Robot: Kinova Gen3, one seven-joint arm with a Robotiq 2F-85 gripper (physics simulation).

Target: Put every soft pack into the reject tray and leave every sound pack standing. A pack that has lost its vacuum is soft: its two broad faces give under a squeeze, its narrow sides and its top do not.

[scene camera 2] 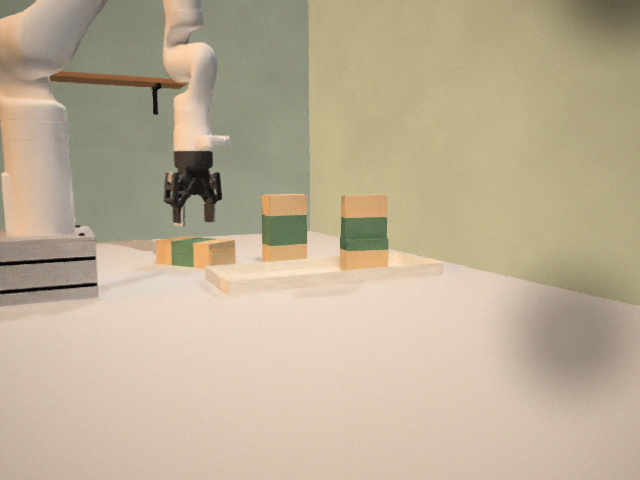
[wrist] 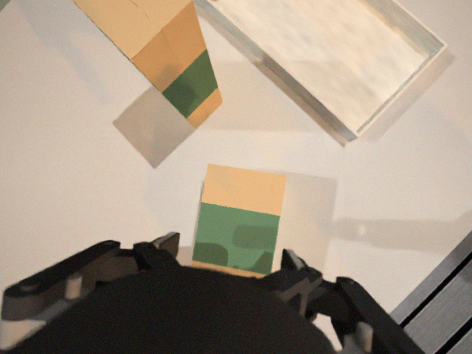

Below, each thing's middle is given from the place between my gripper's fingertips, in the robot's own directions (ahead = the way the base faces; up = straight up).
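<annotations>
There is the pale reject tray (scene camera 2: 232, 279), and I find it 22 cm to the right of my hand, 21 cm ahead of it and 7 cm below it.
</annotations>
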